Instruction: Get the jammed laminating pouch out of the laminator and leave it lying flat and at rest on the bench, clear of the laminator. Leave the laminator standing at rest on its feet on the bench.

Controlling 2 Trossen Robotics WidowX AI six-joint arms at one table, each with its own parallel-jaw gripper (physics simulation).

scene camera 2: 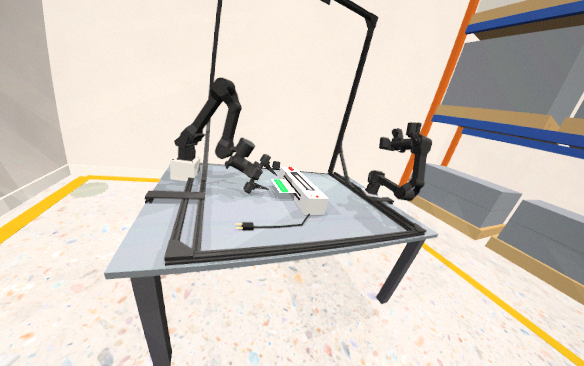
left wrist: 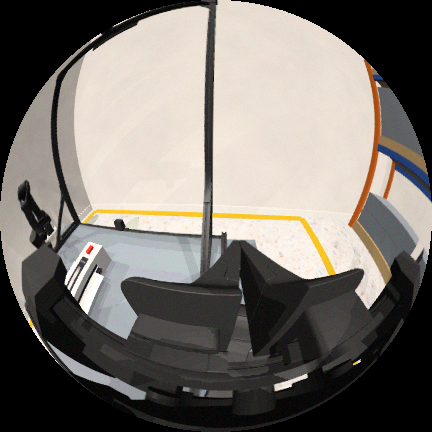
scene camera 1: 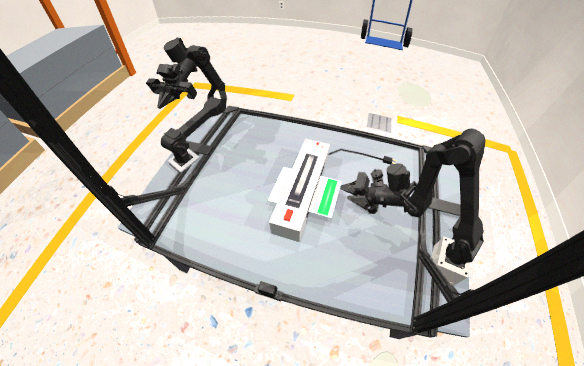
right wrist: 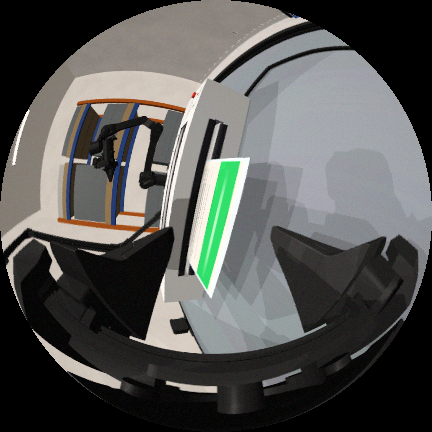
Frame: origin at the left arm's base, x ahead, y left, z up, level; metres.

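Where they show: left gripper, fingertip midpoint: (left wrist: 237,245) (scene camera 1: 158,108) (right wrist: 110,181); right gripper, fingertip midpoint: (scene camera 2: 272,182) (scene camera 1: 343,192) (right wrist: 222,232); left arm's base, origin of the base link: (scene camera 2: 371,192) (left wrist: 232,334) (scene camera 1: 183,158) (right wrist: 165,180); right arm's base, origin of the base link: (scene camera 2: 186,158) (left wrist: 50,231) (scene camera 1: 455,256).
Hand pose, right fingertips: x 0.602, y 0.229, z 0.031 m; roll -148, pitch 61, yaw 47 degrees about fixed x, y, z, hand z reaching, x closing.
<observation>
Things, the pixels of their top centre, and the offset from my right fingertips. "pt": a spot on its surface instead. Level surfaces: height alone.
- pouch, middle of its top: (right wrist: 191,209) (scene camera 1: 305,190) (left wrist: 77,283) (scene camera 2: 295,186) 0.059 m right, 0.113 m back, 0.019 m down
- flat white piece, surface spot: (scene camera 1: 280,186) pt 0.098 m right, 0.191 m back, 0.020 m down
- black cord, surface spot: (scene camera 2: 280,227) (scene camera 1: 361,153) pt 0.257 m left, 0.058 m back, 0.057 m down
- plug, middle of its top: (scene camera 2: 248,224) (scene camera 1: 388,158) 0.288 m left, 0.049 m ahead, 0.045 m down
- bench, its level: 0.060 m down
The white laminator (scene camera 1: 301,175) (scene camera 2: 312,200) (left wrist: 97,257) (right wrist: 227,102) stands on the bench. The pouch (scene camera 1: 327,197) (scene camera 2: 281,185) (right wrist: 220,220), white-edged with a green band, sticks out of its slot on the side facing my right gripper. Its inner part is hidden. My right gripper (scene camera 1: 345,192) (scene camera 2: 272,181) (right wrist: 222,232) is open and empty, its tips close to the pouch's outer edge. In the right wrist view the pouch lies between the two fingers. My left gripper (scene camera 1: 160,105) (left wrist: 237,245) is shut and empty, raised beyond the bench edge, far from the laminator.
A flat white piece (scene camera 1: 280,186) sticks out on the laminator's opposite side. A black cord (scene camera 1: 357,152) (scene camera 2: 280,227) runs from the laminator's end to a plug (scene camera 1: 388,160) (scene camera 2: 246,226) on the bench (scene camera 1: 215,245) (scene camera 2: 345,225). Dark frame rails (scene camera 1: 340,312) (scene camera 2: 300,245) border the bench.
</observation>
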